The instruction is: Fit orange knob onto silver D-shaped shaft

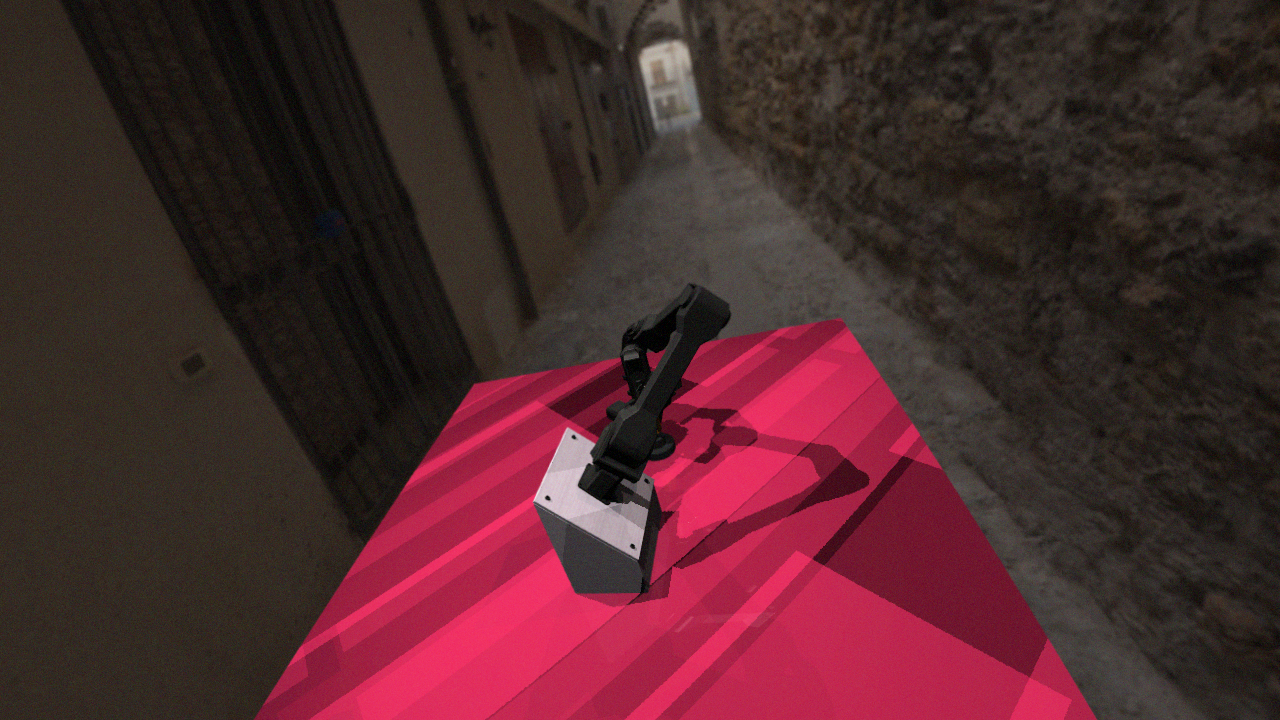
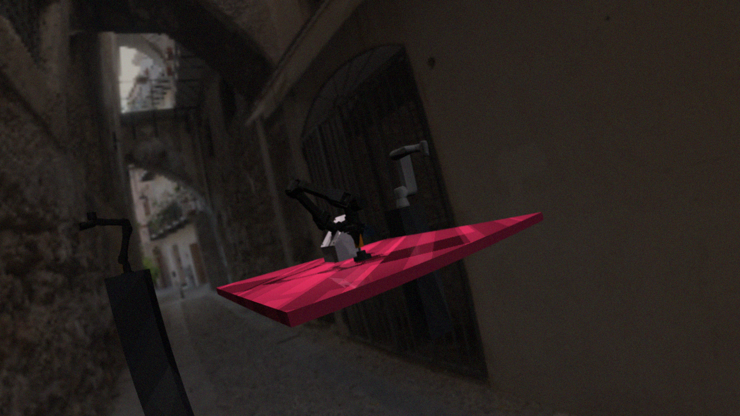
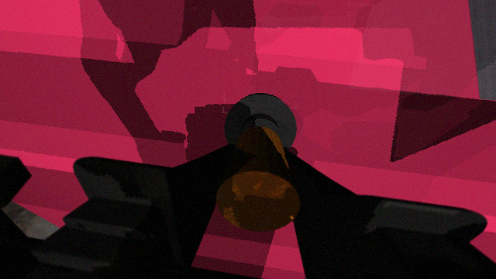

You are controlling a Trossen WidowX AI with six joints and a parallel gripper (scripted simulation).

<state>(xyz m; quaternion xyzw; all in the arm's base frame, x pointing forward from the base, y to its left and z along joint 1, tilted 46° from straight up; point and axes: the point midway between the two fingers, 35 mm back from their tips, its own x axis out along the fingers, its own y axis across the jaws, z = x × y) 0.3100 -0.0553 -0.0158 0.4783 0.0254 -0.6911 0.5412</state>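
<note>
The dark round pedestal is 40 mm below my gripper tip. Also, from my gripper tip: orange knob 30 mm above.
</note>
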